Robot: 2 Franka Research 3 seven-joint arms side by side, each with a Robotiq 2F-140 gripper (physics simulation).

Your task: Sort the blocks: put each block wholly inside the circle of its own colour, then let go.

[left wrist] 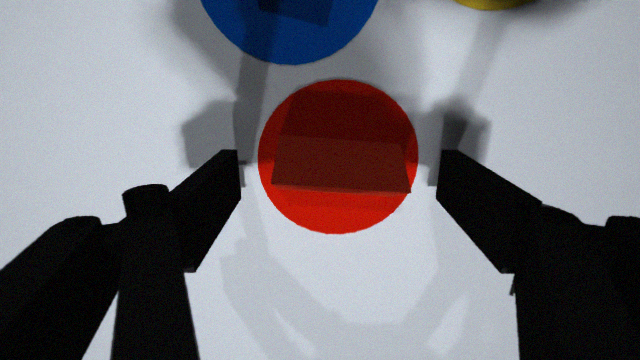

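Note:
A red block (342, 165) lies over the red circle (340, 220) in the middle of the left wrist view. Its near right corner appears right at the circle's rim, so I cannot tell whether the block is wholly inside. My left gripper (338, 174) is open, with one finger on each side of the block and a visible gap on both sides. Part of the blue circle (292, 47) shows at the top, with a dark blue shape (302, 11) on it, cut off by the view's edge; I cannot tell block from shadow there. My right gripper does not show.
Part of a yellow round shape (492, 4) shows at the top right edge. The blue circle lies close beyond the red one, slightly to the left. Shadows of the gripper fall on the pale table (90, 100) around the red circle.

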